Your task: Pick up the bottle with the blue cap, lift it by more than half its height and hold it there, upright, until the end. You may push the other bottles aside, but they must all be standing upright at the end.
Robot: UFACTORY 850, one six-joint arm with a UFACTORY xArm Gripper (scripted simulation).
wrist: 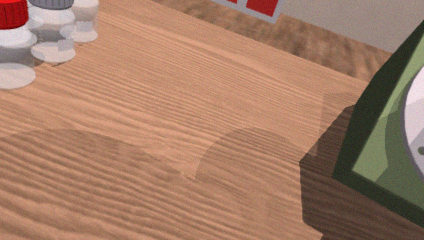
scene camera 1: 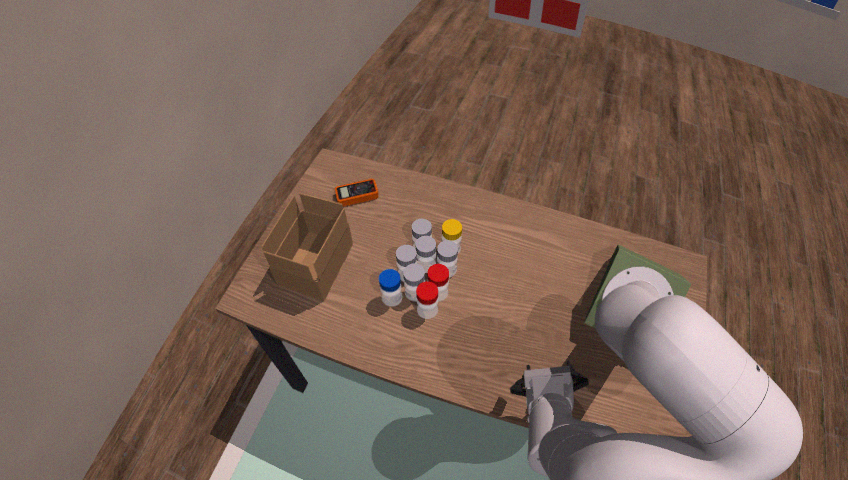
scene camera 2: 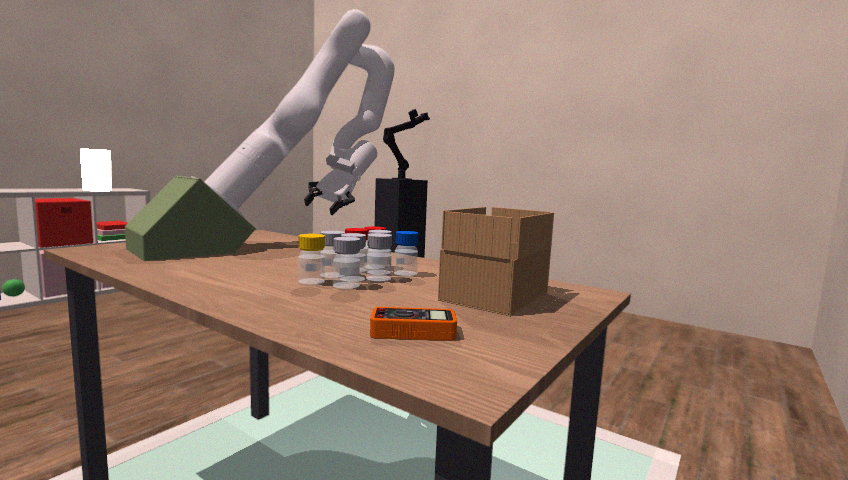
Labels:
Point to a red-capped bottle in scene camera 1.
427,292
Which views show the cardboard box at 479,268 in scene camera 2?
Scene camera 1 and scene camera 2 only.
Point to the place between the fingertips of my gripper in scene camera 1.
548,368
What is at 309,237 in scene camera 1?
A cardboard box.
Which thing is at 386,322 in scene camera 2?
An orange multimeter.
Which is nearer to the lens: the cardboard box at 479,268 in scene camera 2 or the yellow-capped bottle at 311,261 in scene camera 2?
The cardboard box.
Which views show my gripper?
Scene camera 1 and scene camera 2 only.

